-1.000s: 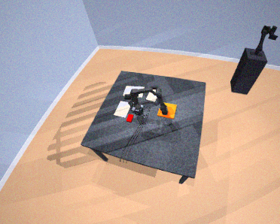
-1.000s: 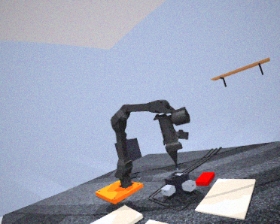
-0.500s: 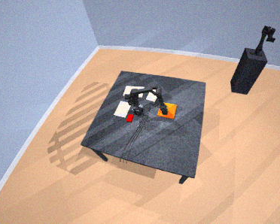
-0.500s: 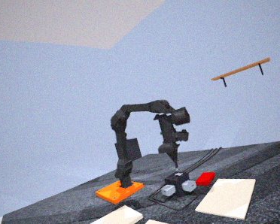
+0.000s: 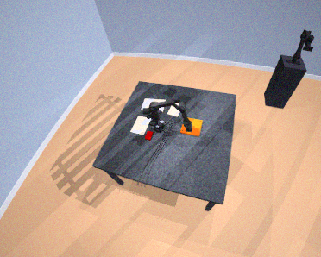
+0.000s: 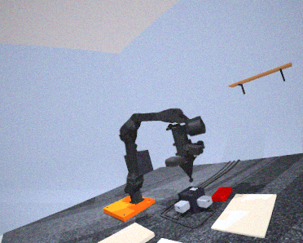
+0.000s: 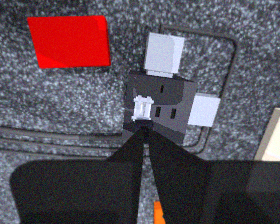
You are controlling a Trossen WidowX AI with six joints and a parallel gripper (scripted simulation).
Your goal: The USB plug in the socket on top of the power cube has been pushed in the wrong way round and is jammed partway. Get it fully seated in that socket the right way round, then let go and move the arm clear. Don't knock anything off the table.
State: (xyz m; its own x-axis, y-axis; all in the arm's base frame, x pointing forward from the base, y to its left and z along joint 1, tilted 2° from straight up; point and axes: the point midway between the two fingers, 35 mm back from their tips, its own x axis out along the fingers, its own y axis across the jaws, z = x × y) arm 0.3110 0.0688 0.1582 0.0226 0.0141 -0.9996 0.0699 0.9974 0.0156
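Now: the USB plug 20 mm below my gripper tip. The rest, counted from my gripper tip: red block (80 mm ahead, 90 mm to the left, 130 mm below); sheet (210 mm ahead, 20 mm to the right, 130 mm below); USB socket (70 mm below).
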